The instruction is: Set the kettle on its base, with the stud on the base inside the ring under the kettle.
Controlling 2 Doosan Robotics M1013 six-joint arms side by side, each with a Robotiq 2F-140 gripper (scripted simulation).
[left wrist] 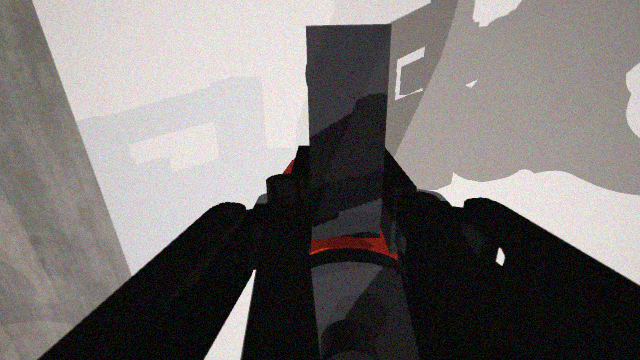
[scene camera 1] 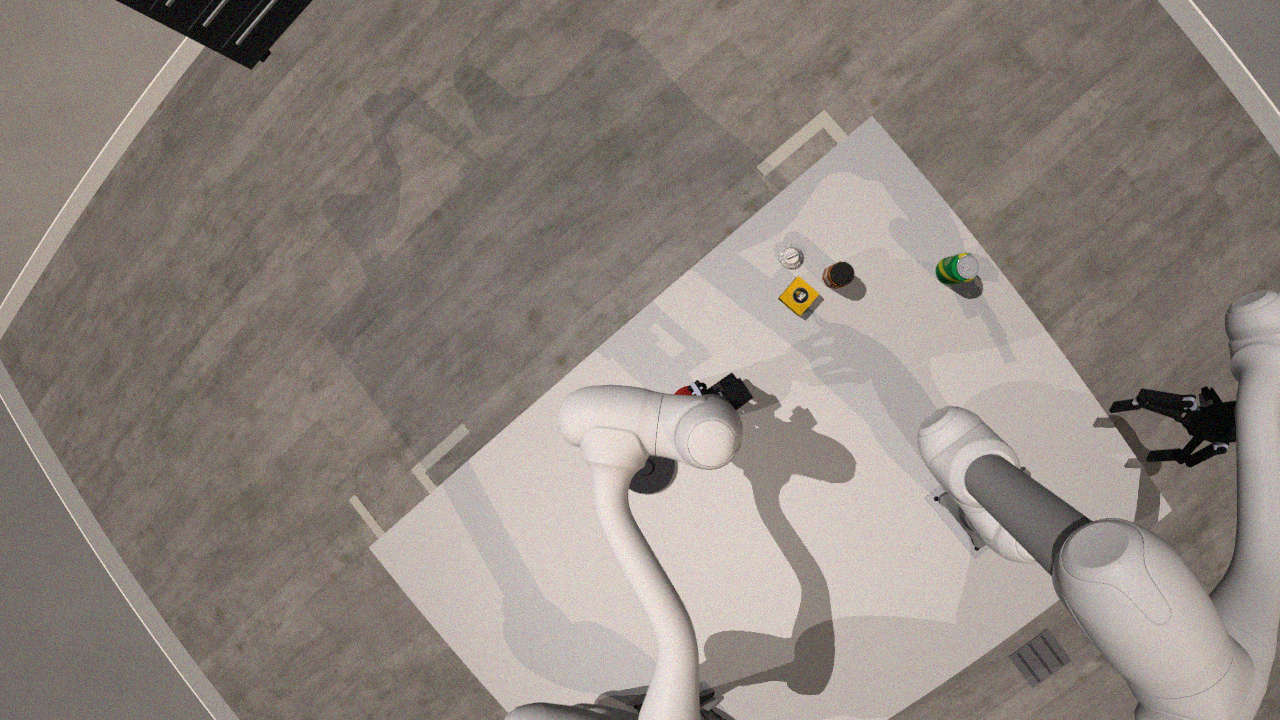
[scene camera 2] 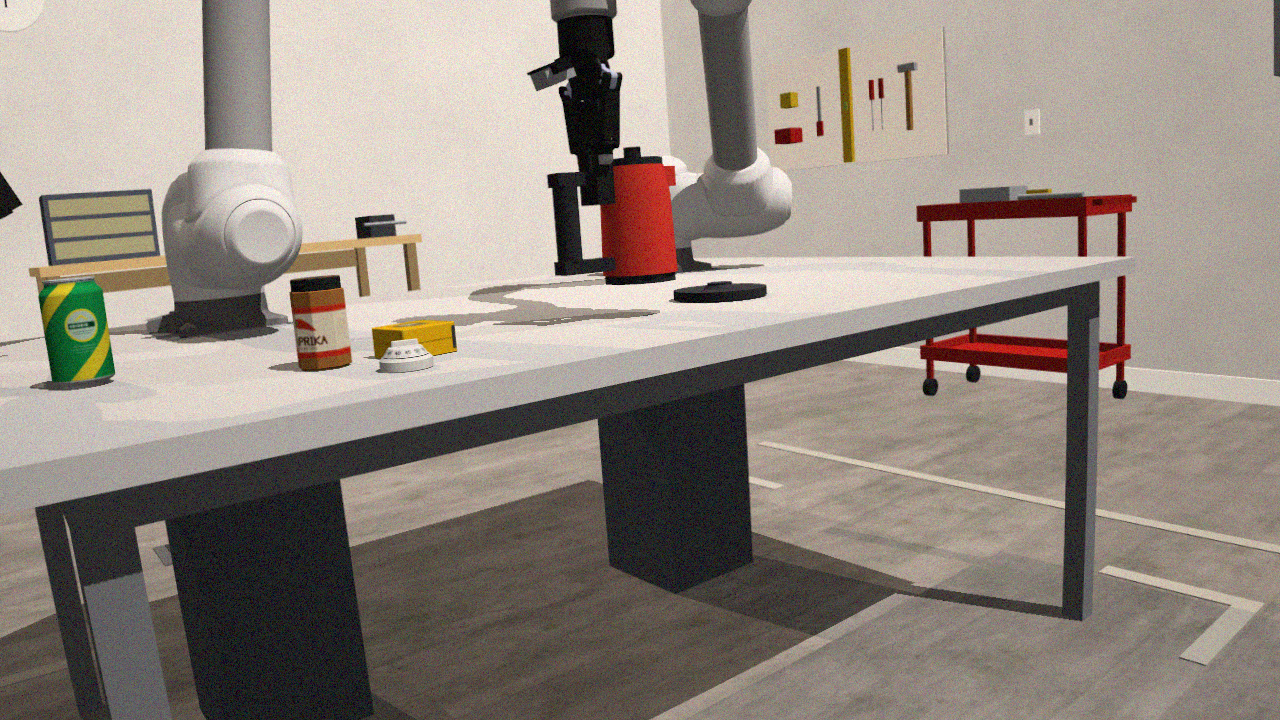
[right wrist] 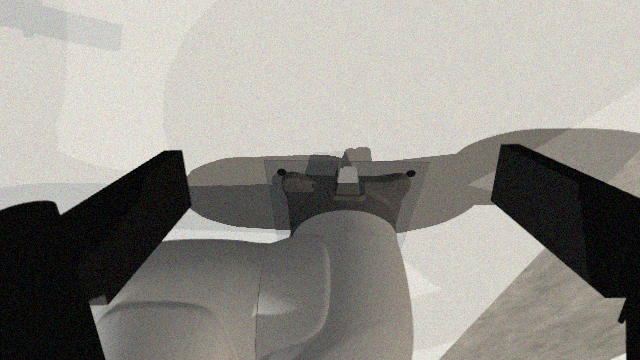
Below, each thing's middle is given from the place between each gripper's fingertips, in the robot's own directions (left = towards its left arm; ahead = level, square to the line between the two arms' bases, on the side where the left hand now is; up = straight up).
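Scene:
Left hand (scene camera 2: 598,204) 50 mm above, 30 mm to the right of red kettle (scene camera 2: 638,245). Counted from my left hand: round black base (scene camera 2: 722,291) 180 mm below, 260 mm to the left, 40 mm behind; yellow box (scene camera 2: 438,337) 170 mm below, 310 mm to the right, 40 mm ahead; white dial timer (scene camera 2: 408,355) 180 mm below, 360 mm to the right, 130 mm ahead. By its middle, the box is nearer to my left hand than to my right gripper.
My right gripper (scene camera 1: 1131,432) 18 cm above, 66 cm short of, 26 cm to the right of paprika jar (scene camera 2: 318,307). Counted from my right hand: yellow box 21 cm below, 68 cm ahead, 36 cm to the left; white dial timer 22 cm below, 77 cm ahead, 31 cm to the left; red kettle 9 cm below, 64 cm ahead, 70 cm to the left.

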